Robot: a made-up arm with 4 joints.
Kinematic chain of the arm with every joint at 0, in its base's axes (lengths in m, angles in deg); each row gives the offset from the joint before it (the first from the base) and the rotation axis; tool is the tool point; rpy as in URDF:
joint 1: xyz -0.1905 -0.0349 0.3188 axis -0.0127 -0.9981 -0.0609
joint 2: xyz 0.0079 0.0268 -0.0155 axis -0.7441 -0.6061 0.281
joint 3: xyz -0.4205 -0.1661 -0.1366 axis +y
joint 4: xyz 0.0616 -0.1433 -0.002 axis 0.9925 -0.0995 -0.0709
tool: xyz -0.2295 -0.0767 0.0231 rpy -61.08 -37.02 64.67
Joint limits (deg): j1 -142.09..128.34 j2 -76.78..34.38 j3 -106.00..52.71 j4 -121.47..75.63
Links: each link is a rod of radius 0.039 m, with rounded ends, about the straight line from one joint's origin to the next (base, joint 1, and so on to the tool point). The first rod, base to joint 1, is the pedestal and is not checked.
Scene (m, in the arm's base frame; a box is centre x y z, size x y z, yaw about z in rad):
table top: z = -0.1
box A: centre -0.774 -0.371 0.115 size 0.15 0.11 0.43 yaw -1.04
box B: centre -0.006 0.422 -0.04 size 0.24 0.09 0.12 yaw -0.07
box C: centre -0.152 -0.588 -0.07 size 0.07 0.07 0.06 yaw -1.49
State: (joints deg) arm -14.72 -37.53 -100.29 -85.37
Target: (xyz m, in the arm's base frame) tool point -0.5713 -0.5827 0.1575
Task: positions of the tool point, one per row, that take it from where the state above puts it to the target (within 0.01 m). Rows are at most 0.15 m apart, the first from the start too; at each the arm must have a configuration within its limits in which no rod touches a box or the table.
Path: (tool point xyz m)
1: -0.8177 -0.1396 0.3955
2: -0.7740 -0.2039 0.4769
3: -0.7092 -0.2698 0.5454
4: -0.6265 -0.3342 0.5940
5: -0.6634 -0.3720 0.5421
6: -0.6867 -0.4104 0.4841
7: -0.6959 -0.4478 0.4230
8: -0.6915 -0.4829 0.3619
9: -0.6747 -0.5145 0.3030
10: -0.6477 -0.5419 0.2487
11: -0.6124 -0.5646 0.1999
12: -0.5713 -0.5827 0.1575

